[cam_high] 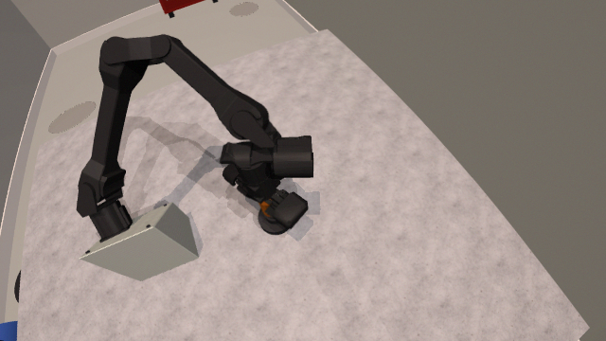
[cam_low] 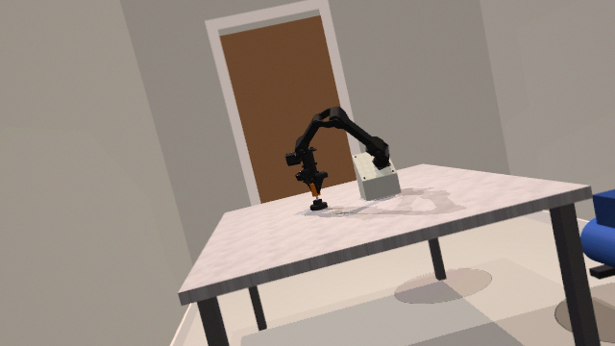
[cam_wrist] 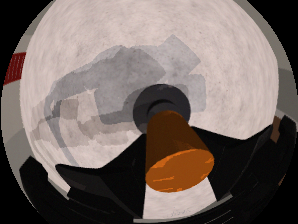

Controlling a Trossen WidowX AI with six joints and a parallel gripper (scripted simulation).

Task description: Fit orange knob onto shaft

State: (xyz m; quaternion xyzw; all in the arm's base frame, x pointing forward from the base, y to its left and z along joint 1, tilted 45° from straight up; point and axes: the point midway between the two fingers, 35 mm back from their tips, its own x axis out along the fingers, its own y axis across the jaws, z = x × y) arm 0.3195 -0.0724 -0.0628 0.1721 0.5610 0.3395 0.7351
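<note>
My gripper tip is now 3 cm below the orange knob. Round my gripper tip: black round pedestal (4 cm below).
</note>
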